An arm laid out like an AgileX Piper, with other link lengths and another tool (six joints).
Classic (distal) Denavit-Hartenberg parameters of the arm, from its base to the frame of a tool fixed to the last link. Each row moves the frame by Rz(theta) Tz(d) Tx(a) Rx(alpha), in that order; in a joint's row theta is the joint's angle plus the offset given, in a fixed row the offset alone. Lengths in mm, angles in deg.
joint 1: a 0, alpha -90, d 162.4, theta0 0
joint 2: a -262.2, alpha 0, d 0, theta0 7.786
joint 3: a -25.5, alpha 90, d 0, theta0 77.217
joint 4: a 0, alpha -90, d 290.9, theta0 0
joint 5: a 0, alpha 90, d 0, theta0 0
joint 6: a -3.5, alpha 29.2, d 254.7, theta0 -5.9
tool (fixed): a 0, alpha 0, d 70.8, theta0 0
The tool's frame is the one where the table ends.
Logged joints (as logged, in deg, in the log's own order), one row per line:
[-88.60, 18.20, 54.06, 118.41, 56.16, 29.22]
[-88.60, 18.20, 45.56, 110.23, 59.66, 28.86]
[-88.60, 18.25, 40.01, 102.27, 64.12, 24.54]
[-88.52, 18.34, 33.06, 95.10, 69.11, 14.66]
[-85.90, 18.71, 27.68, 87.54, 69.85, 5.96]
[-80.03, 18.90, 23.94, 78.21, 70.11, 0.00]
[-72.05, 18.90, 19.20, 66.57, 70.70, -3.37]
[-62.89, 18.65, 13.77, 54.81, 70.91, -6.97]
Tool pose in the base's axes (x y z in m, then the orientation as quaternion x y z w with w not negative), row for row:
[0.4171, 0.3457, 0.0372, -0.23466, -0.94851, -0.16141, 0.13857]
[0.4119, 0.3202, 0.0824, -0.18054, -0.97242, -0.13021, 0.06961]
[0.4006, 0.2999, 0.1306, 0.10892, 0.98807, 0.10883, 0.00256]
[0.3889, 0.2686, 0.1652, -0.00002, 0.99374, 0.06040, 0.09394]
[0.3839, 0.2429, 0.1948, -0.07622, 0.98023, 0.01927, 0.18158]
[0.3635, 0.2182, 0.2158, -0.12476, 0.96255, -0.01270, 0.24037]
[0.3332, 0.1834, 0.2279, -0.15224, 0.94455, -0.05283, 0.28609]
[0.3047, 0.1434, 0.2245, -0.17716, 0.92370, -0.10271, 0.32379]
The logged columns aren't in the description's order. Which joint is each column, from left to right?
Columns, left to right: joint 3, joint 1, joint 4, joint 2, joint 5, joint 6.
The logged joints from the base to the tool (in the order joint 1, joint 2, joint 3, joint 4, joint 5, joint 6), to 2 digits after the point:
[18.20, 118.41, -88.60, 54.06, 56.16, 29.22]
[18.20, 110.23, -88.60, 45.56, 59.66, 28.86]
[18.25, 102.27, -88.60, 40.01, 64.12, 24.54]
[18.34, 95.10, -88.52, 33.06, 69.11, 14.66]
[18.71, 87.54, -85.90, 27.68, 69.85, 5.96]
[18.90, 78.21, -80.03, 23.94, 70.11, 0.00]
[18.90, 66.57, -72.05, 19.20, 70.70, -3.37]
[18.65, 54.81, -62.89, 13.77, 70.91, -6.97]

